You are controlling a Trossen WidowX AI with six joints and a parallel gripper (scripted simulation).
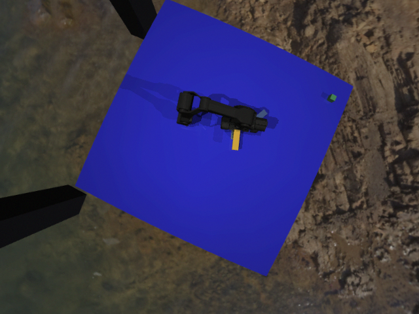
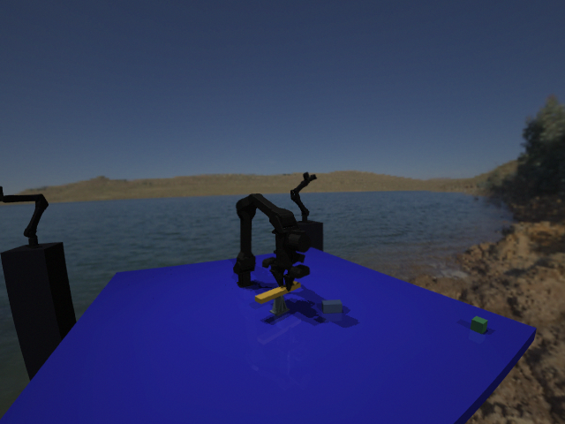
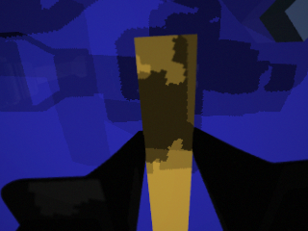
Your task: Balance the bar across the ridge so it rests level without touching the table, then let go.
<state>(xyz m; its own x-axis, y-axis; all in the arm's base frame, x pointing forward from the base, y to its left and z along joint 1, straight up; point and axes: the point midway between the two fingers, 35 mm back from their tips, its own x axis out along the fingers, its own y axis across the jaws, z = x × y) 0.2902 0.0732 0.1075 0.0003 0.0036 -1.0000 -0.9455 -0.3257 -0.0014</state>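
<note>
Now: the yellow bar 3 cm to the right of my gripper tip and 1 cm ahead of it. Also, from my gripper tip: light blue block (13 cm to the left, 10 cm ahead, 6 cm below); small green cube (45 cm ahead, 43 cm to the left, 6 cm below).
</note>
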